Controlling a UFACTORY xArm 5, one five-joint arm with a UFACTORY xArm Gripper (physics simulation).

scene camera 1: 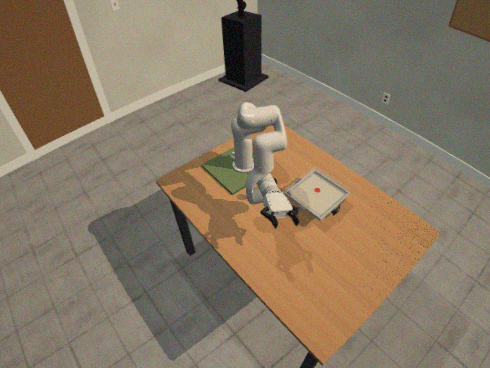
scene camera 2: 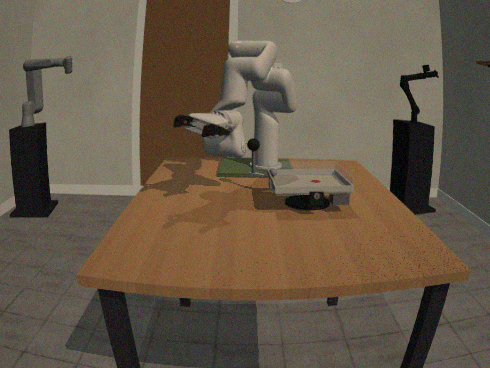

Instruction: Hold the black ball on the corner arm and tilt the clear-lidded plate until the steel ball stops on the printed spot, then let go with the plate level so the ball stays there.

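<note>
The clear-lidded plate (scene camera 1: 334,205) (scene camera 2: 295,190) stands on a low black base; it looks near level, though a slight tilt is hard to judge. Its printed red spot (scene camera 1: 317,190) (scene camera 2: 315,181) is near the middle. The steel ball (scene camera 2: 273,172) shows as a small grey round thing at the plate's far left corner in scene camera 2, away from the spot. The black ball (scene camera 2: 253,144) tops an upright rod on the corner arm; it is hidden in scene camera 1. My gripper (scene camera 1: 285,223) (scene camera 2: 192,127) is open and empty, apart from the black ball, left of and above it in scene camera 2.
The robot's base stands on a green mat (scene camera 1: 232,185) (scene camera 2: 232,167) at the back of the wooden table (scene camera 1: 320,280) (scene camera 2: 280,250). My arm's lower links hang beside the plate's left corner in scene camera 1. Black pedestals (scene camera 1: 242,50) (scene camera 2: 30,170) stand away from the table.
</note>
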